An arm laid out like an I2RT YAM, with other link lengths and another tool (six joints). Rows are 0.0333 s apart.
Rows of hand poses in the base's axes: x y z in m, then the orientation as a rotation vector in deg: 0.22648, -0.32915, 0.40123, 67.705, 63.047, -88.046; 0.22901, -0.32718, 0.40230, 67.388, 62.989, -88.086; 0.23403, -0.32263, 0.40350, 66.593, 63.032, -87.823; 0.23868, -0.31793, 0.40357, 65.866, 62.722, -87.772; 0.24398, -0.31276, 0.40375, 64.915, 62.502, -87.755; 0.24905, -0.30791, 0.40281, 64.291, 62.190, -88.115; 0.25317, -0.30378, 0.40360, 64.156, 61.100, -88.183; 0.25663, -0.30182, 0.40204, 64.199, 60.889, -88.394
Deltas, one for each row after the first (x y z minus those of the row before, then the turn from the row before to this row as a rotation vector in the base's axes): 0.00253, 0.00197, 0.00107, -0.213, 0.099, 0.152; 0.00502, 0.00455, 0.00120, -0.365, 0.129, 0.652; 0.00465, 0.00470, 0.00007, -0.590, 0.052, 0.414; 0.00530, 0.00517, 0.00018, -0.655, 0.198, 0.535; 0.00507, 0.00485, -0.00094, -0.590, 0.263, 0.073; 0.00412, 0.00413, 0.00079, -0.807, -0.485, -0.135; 0.00346, 0.00196, -0.00156, -0.144, -0.002, -0.202
